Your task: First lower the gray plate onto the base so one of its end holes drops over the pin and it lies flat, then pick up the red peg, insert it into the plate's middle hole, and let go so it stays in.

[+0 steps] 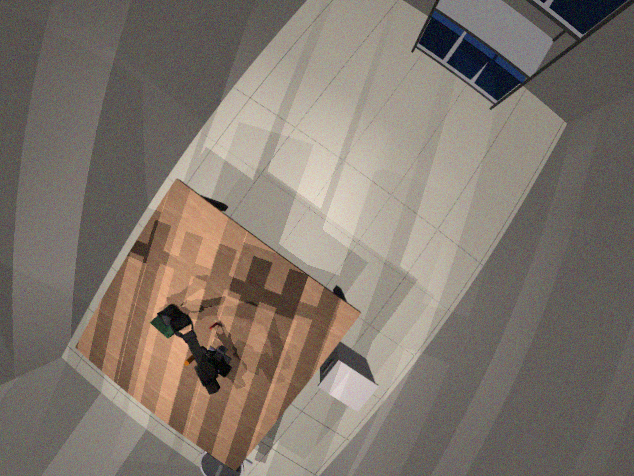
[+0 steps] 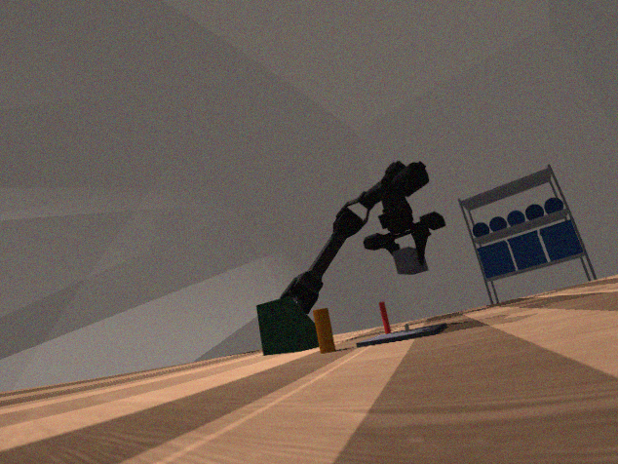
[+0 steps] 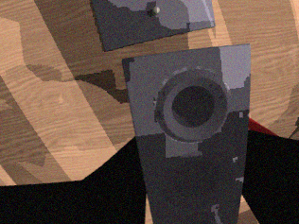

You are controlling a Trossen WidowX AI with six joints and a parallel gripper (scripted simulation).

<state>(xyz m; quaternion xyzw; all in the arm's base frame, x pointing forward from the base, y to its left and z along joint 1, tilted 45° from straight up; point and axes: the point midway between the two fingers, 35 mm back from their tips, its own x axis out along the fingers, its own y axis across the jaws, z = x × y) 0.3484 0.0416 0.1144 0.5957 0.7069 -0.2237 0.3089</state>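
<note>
The dark base lies 10 mm ahead of my gripper tip, 110 mm to the right of it and 130 mm below it. Round my gripper tip: gray plate (30 mm above); then red peg (130 mm behind, 40 mm to the left, 90 mm below); then orange block (90 mm behind, 220 mm to the right, 90 mm below).
</note>
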